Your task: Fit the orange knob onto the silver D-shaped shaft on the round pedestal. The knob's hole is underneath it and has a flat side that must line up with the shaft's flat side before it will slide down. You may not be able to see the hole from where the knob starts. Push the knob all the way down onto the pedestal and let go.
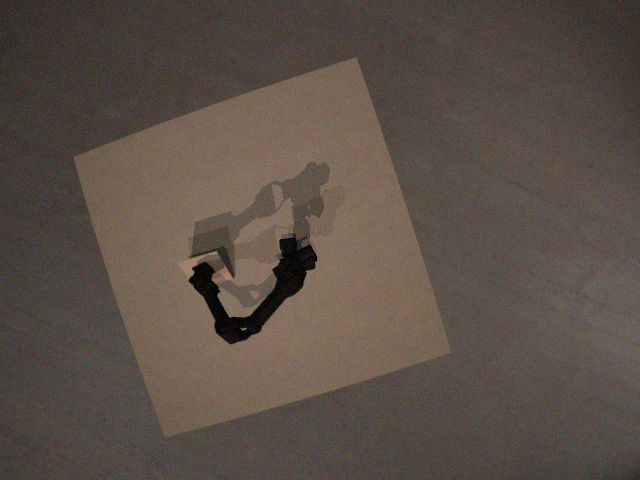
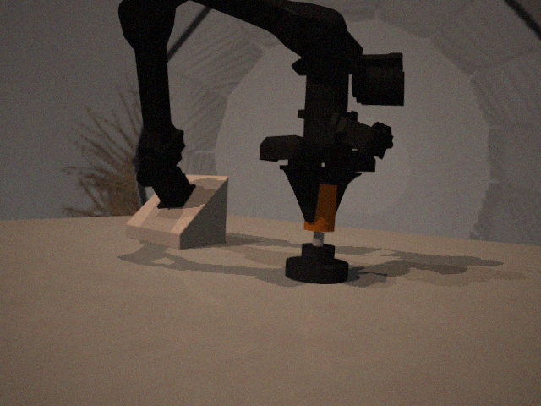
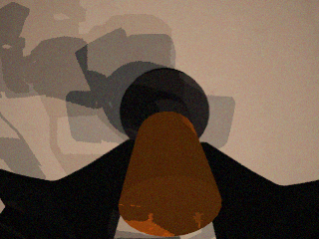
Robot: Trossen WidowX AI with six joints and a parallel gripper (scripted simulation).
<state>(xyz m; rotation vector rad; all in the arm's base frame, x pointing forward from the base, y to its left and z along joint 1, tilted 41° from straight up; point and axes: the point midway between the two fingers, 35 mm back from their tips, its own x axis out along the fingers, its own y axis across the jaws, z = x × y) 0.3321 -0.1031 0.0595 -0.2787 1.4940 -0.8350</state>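
The orange knob lies 3 cm above my gripper tip. From my gripper tip the other things lie so: black round pedestal: 4 cm below.
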